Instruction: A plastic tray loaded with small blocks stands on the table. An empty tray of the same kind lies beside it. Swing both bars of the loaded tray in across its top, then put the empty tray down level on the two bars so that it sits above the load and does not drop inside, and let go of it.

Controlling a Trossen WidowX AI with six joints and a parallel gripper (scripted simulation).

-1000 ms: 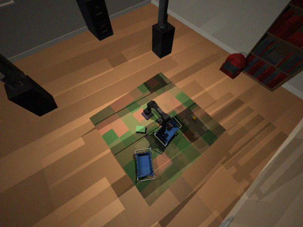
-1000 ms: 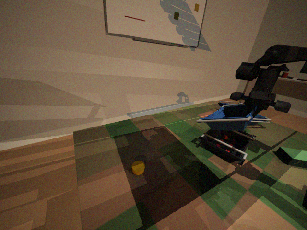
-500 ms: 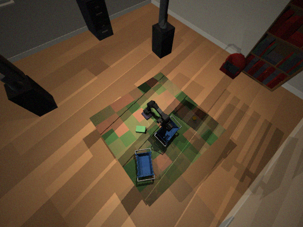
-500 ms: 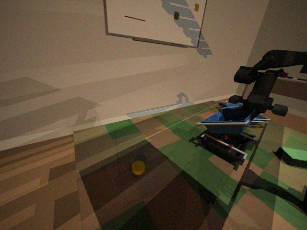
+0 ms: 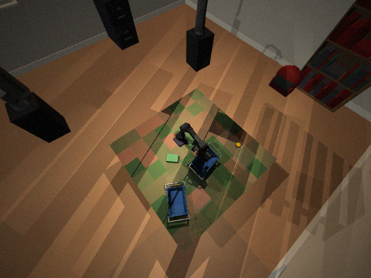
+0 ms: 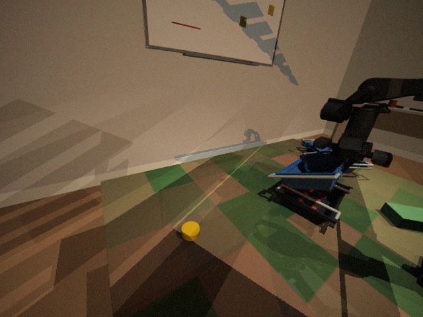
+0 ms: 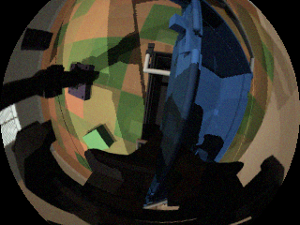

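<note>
My gripper tip is 7 cm short of the blue tray and 2 cm to the right of it. Also, from my gripper tip: yellow disc: 46 cm to the left, 13 cm below, 11 cm ahead; then green block: 22 cm to the right, 18 cm behind, 12 cm below.
</note>
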